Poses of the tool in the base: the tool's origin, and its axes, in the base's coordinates. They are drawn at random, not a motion.
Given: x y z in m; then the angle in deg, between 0 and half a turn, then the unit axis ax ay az.
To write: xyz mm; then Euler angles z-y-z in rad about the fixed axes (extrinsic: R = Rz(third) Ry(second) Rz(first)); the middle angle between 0 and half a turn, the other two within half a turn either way. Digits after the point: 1 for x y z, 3 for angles.
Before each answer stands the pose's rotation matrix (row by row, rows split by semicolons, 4 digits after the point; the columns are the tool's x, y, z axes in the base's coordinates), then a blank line. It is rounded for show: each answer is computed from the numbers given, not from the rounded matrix.
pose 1, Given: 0.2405 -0.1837 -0.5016 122.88 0.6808 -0.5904 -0.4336
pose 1, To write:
0.1722 -0.2560 -0.9512; -0.9842 -0.0051 -0.1768; 0.0404 0.9667 -0.2528

240.5 -183.7 -501.6 1.613 1.826 -2.958
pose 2, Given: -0.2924 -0.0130 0.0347 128.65 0.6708 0.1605 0.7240
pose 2, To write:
0.1065 -0.3905 0.9144; 0.7404 -0.5827 -0.3351; 0.6637 0.7127 0.2271

-292.4 -13.0 34.7 2.321 1.342 -0.351
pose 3, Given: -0.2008 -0.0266 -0.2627 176.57 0.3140 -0.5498 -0.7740
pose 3, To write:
-0.8012 -0.2987 -0.5186; -0.3913 -0.3942 0.8316; -0.4528 0.8692 0.1989

-200.8 -26.6 -262.7 1.091 1.371 2.128
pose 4, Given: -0.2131 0.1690 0.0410 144.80 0.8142 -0.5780 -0.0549
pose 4, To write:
0.3875 -0.8235 -0.4144; -0.8868 -0.2101 -0.4117; 0.2520 0.5270 -0.8117

-213.1 169.0 41.0 2.017 2.518 -2.360
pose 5, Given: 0.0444 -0.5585 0.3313 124.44 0.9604 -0.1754 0.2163
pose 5, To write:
0.8786 -0.4421 0.1806; -0.0853 -0.5174 -0.8515; 0.4699 0.7327 -0.4923

44.4 -558.5 331.3 2.141 2.086 -1.362
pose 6, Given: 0.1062 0.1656 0.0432 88.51 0.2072 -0.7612 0.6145
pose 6, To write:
0.0678 -0.7679 -0.6369; 0.4607 0.5904 -0.6627; 0.8850 -0.2485 0.3938

106.2 165.6 43.2 -2.868 1.166 -2.336
